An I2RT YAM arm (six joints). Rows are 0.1 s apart.
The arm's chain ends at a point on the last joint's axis. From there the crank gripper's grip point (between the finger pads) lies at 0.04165 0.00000 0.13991 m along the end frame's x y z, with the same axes.
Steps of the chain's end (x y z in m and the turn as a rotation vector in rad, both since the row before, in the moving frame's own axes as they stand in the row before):
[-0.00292 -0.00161 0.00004 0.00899 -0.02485 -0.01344]
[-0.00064 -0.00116 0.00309 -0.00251 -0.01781 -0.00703]
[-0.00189 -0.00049 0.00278 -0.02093 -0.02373 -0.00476]
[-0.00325 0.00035 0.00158 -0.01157 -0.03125 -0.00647]
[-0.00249 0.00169 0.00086 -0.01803 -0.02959 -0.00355]
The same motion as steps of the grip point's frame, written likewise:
[-0.00642 -0.00341 0.00102 0.00899 -0.02485 -0.01344]
[-0.00314 -0.00109 0.00381 -0.00251 -0.01781 -0.00703]
[-0.00521 0.00226 0.00370 -0.02093 -0.02373 -0.00476]
[-0.00764 0.00172 0.00281 -0.01157 -0.03125 -0.00647]
[-0.00664 0.00408 0.00201 -0.01803 -0.02959 -0.00355]

